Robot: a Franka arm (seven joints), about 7 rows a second.
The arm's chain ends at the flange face. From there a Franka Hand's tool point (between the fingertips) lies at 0.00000 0.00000 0.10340 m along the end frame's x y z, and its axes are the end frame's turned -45 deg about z.
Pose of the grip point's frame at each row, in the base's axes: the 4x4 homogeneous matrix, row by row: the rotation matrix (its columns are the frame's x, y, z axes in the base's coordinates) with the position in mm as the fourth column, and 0 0 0 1 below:
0.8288 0.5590 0.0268 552.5; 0.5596 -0.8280 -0.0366 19.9; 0.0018 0.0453 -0.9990 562.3; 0 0 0 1
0.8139 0.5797 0.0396 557.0; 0.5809 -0.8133 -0.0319 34.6; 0.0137 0.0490 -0.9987 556.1; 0 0 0 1
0.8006 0.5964 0.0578 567.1; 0.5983 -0.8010 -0.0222 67.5; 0.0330 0.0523 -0.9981 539.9; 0 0 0 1
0.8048 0.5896 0.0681 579.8; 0.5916 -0.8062 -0.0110 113.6; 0.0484 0.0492 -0.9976 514.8; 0 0 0 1
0.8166 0.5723 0.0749 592.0; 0.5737 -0.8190 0.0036 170.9; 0.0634 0.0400 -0.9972 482.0; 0 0 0 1
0.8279 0.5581 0.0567 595.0; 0.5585 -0.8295 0.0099 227.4; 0.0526 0.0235 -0.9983 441.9; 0 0 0 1
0.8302 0.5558 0.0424 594.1; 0.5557 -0.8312 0.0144 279.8; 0.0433 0.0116 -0.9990 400.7; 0 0 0 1
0.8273 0.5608 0.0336 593.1; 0.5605 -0.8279 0.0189 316.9; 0.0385 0.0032 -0.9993 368.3; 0 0 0 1
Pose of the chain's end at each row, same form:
0.9813 -0.1908 0.0268 549.7; -0.1898 -0.9812 -0.0366 23.7; 0.0333 0.0308 -0.9990 665.6; 0 0 0 1
0.9854 -0.1656 0.0396 552.9; -0.1643 -0.9858 -0.0319 37.9; 0.0443 0.0250 -0.9987 659.4; 0 0 0 1
0.9878 -0.1444 0.0578 561.1; -0.1433 -0.9895 -0.0222 69.8; 0.0603 0.0136 -0.9981 643.1; 0 0 0 1
0.9860 -0.1522 0.0681 572.8; -0.1517 -0.9884 -0.0110 114.7; 0.0690 0.0006 -0.9976 618.0; 0 0 0 1
0.9821 -0.1727 0.0749 584.3; -0.1735 -0.9848 0.0036 170.5; 0.0731 -0.0165 -0.9972 585.1; 0 0 0 1
0.9800 -0.1908 0.0567 589.1; -0.1916 -0.9815 0.0099 226.4; 0.0538 -0.0206 -0.9983 545.1; 0 0 0 1
0.9800 -0.1940 0.0424 589.7; -0.1948 -0.9807 0.0144 278.3; 0.0388 -0.0224 -0.9990 504.0; 0 0 0 1
0.9815 -0.1884 0.0336 589.6; -0.1891 -0.9817 0.0189 314.9; 0.0295 -0.0250 -0.9993 471.6; 0 0 0 1

